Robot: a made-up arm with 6 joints.
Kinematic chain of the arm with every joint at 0, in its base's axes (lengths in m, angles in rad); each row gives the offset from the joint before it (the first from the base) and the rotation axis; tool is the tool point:
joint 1: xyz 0 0 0.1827 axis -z
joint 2: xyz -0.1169 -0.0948 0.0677 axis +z
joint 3: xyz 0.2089 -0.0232 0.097 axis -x
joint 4: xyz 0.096 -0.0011 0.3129 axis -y
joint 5: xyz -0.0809 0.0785 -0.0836 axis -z
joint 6: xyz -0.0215 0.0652 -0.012 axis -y
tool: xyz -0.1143 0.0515 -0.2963
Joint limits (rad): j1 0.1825..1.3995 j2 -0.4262..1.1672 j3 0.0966..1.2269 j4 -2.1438..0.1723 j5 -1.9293..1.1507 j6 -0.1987..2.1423
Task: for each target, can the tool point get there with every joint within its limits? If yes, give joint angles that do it. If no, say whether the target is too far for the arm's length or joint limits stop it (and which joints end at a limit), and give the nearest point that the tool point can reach.
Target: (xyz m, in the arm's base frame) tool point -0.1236 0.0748 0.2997
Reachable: yes | joints 0.4866 0.4913 0.8782 -1.1648 0.4199 0.9857
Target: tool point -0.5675 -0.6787 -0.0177
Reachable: no: joint limits stop it (at a limit: joint 1, joint 2, joint 3, joint 4) | nearest point -0.2173 -0.3660 0.2039 | short by 0.519 m
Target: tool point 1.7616 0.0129 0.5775
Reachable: no: too far | nearest point 0.6475 0.0641 0.4427 | short by 1.123 m
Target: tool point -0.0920 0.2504 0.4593
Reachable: yes | joints 1.2159 0.1410 0.6842 -0.7840 -1.2940 0.1980
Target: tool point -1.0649 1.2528 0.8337
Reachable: no: too far | nearest point -0.5096 0.5995 0.5726 | short by 0.896 m
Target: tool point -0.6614 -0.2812 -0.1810
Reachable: no: joint limits stop it (at a limit: joint 1, joint 2, joint 3, joint 6) | nearest point -0.4218 0.0084 0.1631 | short by 0.510 m
